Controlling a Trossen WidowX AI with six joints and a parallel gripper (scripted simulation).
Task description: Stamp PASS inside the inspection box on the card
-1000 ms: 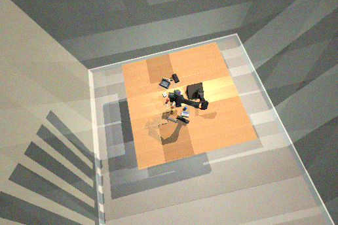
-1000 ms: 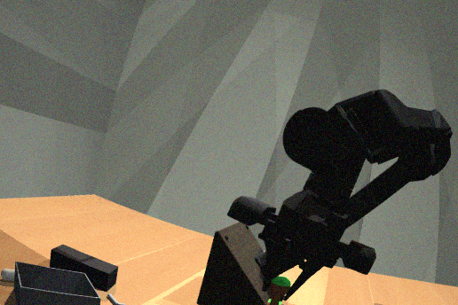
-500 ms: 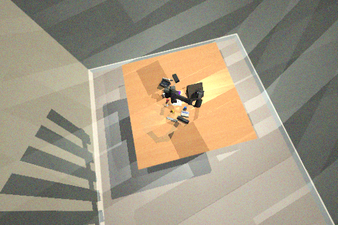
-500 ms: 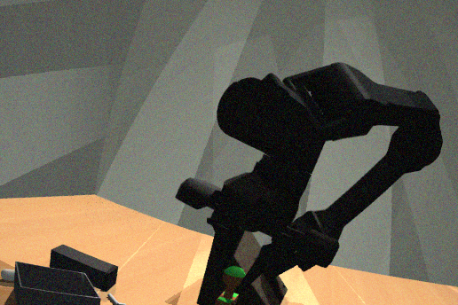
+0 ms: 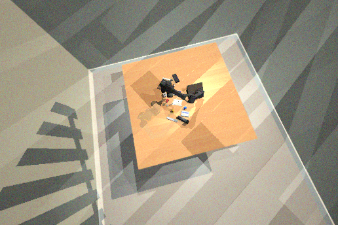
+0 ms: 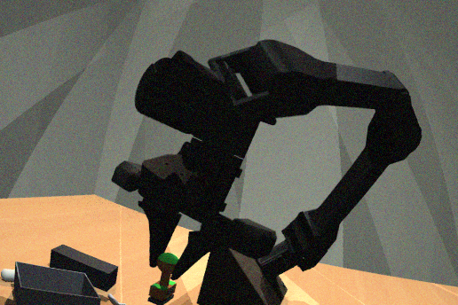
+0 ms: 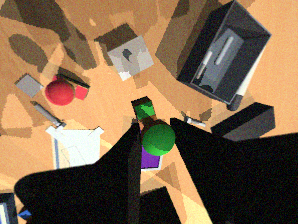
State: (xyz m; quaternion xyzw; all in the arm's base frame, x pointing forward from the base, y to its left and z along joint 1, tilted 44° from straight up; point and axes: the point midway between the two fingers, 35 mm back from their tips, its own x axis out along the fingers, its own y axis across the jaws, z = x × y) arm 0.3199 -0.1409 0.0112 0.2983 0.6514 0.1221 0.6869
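My gripper tip is 14 cm to the left of the dark tray, 10 cm above it and 1 cm short of it. Also, from my gripper tip: red stamp: 9 cm below, 8 cm to the left, 5 cm ahead; then purple ink pad: 11 cm below, 9 cm behind, 2 cm to the left; then green stamp: 2 cm below.
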